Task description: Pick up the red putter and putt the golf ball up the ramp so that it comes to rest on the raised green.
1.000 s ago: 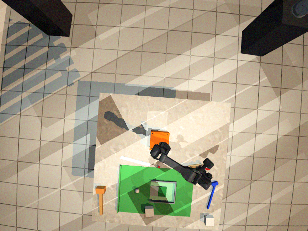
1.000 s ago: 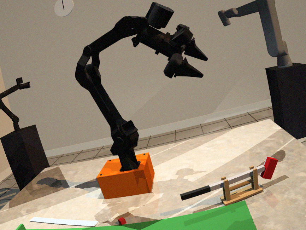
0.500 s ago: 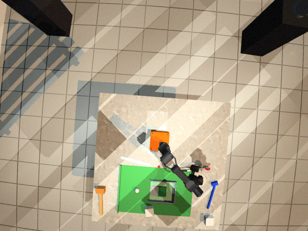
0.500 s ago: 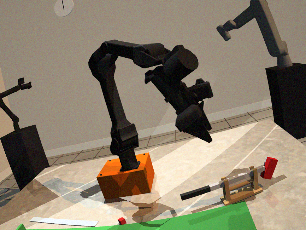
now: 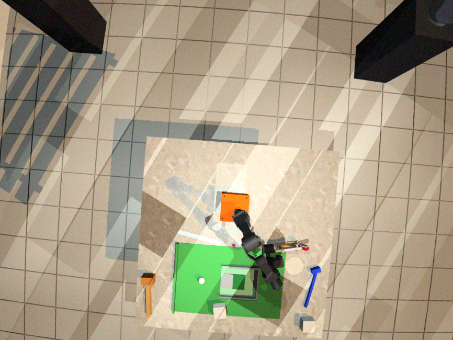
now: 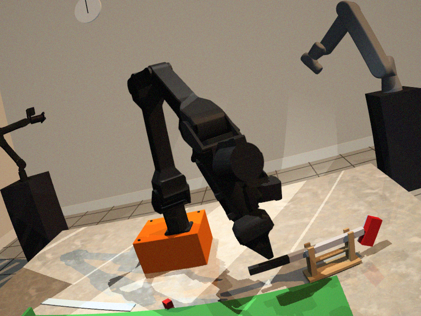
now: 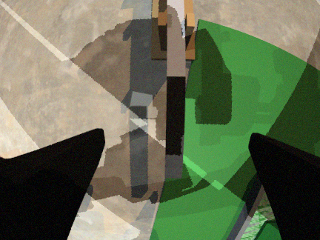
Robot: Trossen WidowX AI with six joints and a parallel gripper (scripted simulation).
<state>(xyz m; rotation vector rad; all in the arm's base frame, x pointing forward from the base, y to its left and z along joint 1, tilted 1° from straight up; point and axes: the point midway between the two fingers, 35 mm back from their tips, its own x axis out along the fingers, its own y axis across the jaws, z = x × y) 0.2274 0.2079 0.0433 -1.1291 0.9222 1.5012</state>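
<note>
The white strip is 20 mm behind my gripper tip, 460 mm to the right of it and 100 mm below it. Also, from my gripper tip: red putter (30 mm behind, 110 mm to the left, 40 mm below); wooden rack (30 mm behind, 130 mm to the left, 70 mm below); small red cube (220 mm to the right, 90 mm below).
</note>
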